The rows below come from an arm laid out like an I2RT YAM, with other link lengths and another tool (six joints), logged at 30 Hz.
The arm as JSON. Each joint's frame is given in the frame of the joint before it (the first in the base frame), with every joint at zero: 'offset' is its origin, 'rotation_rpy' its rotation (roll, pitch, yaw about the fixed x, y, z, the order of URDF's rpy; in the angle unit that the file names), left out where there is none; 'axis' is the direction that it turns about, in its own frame. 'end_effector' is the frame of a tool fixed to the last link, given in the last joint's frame.
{
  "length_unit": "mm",
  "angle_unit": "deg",
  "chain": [
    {
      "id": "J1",
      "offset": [
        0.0,
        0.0,
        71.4
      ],
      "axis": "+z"
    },
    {
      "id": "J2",
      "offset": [
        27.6,
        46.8,
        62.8
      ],
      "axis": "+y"
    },
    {
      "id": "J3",
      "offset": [
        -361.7,
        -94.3,
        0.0
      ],
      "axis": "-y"
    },
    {
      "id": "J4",
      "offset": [
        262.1,
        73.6,
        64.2
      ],
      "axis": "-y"
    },
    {
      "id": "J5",
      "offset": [
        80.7,
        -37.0,
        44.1
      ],
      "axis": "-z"
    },
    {
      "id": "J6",
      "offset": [
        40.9,
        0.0,
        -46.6
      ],
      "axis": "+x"
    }
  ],
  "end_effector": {
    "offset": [
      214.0,
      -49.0,
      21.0
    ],
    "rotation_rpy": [
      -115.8,
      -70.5,
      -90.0
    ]
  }
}
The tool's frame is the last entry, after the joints.
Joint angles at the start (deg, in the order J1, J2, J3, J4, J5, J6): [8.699 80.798 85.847 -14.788 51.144 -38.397]
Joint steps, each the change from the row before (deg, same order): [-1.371 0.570 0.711 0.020 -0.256 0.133]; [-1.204 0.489 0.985 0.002 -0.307 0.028]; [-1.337 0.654 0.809 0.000 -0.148 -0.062]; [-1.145 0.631 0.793 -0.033 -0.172 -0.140]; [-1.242 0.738 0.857 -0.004 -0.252 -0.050]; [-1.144 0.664 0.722 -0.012 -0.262 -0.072]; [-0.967 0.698 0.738 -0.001 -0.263 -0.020]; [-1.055 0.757 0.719 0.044 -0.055 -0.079]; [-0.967 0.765 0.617 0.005 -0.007 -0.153]
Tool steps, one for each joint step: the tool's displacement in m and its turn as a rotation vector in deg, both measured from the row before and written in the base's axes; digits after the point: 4 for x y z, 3 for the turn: [0.0002 -0.0103 0.0016 0.161 -0.244 -1.133]; [-0.0003 -0.0089 0.0044 0.128 -0.508 -0.904]; [0.0002 -0.0104 0.0018 -0.006 -0.108 -1.185]; [0.0006 -0.0088 0.0017 -0.060 -0.026 -0.961]; [0.0010 -0.0095 0.0014 0.011 -0.076 -0.988]; [0.0009 -0.0088 0.0007 -0.007 0.009 -0.878]; [0.0016 -0.0074 0.0006 0.027 -0.023 -0.705]; [0.0010 -0.0088 0.0002 -0.042 0.054 -0.993]; [0.0013 -0.0082 -0.0009 -0.092 0.261 -0.945]
